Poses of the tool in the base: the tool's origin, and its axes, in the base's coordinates. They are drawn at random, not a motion.
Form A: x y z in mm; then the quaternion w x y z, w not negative.
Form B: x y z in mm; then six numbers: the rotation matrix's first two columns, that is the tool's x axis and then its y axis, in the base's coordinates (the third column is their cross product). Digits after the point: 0 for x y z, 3 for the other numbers.
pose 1, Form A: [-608, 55, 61, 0.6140, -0.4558, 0.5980, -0.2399]
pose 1, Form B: [-608, 55, 61, 0.170, -0.840, -0.516, -0.251, 0.469, -0.847]
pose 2, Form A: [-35, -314, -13, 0.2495, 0.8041, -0.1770, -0.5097]
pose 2, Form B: [-35, -314, -13, 0.418, -0.539, -0.731, -0.030, -0.813, 0.582]
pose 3, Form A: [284, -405, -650, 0.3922, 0.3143, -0.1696, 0.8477]
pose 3, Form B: [284, -405, -650, -0.495, 0.558, 0.666, -0.772, -0.635, -0.041]
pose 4, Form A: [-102, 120, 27, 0.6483, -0.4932, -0.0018, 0.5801]
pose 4, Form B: [-102, 120, 27, 0.327, 0.754, -0.570, -0.750, -0.159, -0.642]
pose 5, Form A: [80, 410, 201, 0.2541, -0.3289, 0.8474, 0.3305]
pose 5, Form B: [80, 410, 201, -0.655, -0.389, -0.648, -0.725, 0.565, 0.393]
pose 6, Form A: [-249, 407, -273, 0.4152, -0.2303, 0.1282, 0.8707]
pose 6, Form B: [-249, 407, -273, -0.549, 0.664, -0.508, -0.782, -0.622, 0.032]
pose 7, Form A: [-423, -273, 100, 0.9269, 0.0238, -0.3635, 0.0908]
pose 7, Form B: [-423, -273, 100, 0.719, 0.151, 0.678, -0.186, 0.982, -0.022]
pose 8, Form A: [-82, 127, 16, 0.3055, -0.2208, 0.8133, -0.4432]
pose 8, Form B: [-82, 127, 16, -0.716, -0.630, -0.301, -0.088, 0.510, -0.856]
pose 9, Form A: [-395, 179, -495, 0.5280, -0.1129, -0.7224, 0.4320]
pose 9, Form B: [-395, 179, -495, -0.417, 0.619, 0.665, -0.293, 0.601, -0.743]
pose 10, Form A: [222, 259, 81, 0.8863, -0.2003, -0.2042, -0.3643]
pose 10, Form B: [222, 259, 81, 0.651, -0.564, 0.508, 0.728, 0.654, -0.206]
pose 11, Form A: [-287, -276, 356, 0.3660, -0.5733, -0.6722, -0.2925]
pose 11, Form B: [-287, -276, 356, -0.075, 0.557, 0.827, 0.985, 0.172, -0.026]
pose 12, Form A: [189, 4, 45, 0.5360, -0.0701, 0.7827, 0.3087]
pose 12, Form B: [189, 4, 45, -0.416, 0.221, -0.882, -0.441, 0.800, 0.408]
